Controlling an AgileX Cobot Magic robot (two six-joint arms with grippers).
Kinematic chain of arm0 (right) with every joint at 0, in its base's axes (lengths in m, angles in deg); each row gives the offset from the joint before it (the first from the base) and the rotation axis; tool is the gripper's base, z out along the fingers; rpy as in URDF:
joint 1: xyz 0 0 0.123 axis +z
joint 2: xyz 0 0 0 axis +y
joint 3: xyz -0.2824 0 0.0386 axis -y
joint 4: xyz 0.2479 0 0.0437 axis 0.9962 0 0.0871
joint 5: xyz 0 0 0 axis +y
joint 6: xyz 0.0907 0 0.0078 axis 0.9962 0 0.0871
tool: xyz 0 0 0 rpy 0 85 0
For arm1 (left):
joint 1: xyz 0 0 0.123 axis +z
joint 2: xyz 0 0 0 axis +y
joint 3: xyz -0.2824 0 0.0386 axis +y
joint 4: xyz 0.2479 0 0.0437 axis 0.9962 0 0.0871
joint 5: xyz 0 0 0 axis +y
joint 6: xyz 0.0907 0 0.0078 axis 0.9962 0 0.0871
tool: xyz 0 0 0 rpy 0 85 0
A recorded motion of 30 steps. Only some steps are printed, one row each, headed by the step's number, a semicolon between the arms.
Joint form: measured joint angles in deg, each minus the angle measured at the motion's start. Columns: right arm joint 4, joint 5, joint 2, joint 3, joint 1, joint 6; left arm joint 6, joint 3, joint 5, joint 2, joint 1, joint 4.
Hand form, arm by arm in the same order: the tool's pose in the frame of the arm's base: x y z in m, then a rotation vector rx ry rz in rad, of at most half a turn. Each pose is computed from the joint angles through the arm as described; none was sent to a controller.
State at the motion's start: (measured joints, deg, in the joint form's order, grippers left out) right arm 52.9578 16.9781 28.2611 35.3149 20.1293 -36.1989; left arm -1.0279 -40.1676 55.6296 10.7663 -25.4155 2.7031
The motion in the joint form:
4: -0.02 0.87 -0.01 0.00 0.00 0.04; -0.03 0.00 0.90 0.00 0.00 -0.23
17: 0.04 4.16 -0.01 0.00 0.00 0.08; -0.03 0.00 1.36 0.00 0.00 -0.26
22: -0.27 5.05 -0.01 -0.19 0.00 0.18; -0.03 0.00 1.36 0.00 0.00 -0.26
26: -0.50 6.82 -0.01 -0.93 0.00 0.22; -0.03 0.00 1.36 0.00 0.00 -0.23
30: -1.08 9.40 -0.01 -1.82 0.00 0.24; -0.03 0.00 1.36 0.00 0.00 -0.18
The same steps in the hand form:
4: 0.0847 0.0549 0.3661 -0.2648 1.5706 0.6783; 0.0091 -0.0007 0.3391 0.4141 1.9207 -0.2530
17: 0.0823 0.0582 0.3629 -0.3065 1.6045 0.7052; 0.0089 -0.0006 0.3384 0.4156 1.9286 -0.2521
22: 0.0819 0.0590 0.3608 -0.3198 1.6177 0.7080; 0.0089 -0.0006 0.3384 0.4156 1.9286 -0.2521
26: 0.0813 0.0609 0.3546 -0.3443 1.6495 0.7180; 0.0089 -0.0006 0.3384 0.4156 1.9286 -0.2515
30: 0.0801 0.0634 0.3467 -0.3832 1.6925 0.7282; 0.0089 -0.0005 0.3384 0.4156 1.9285 -0.2505

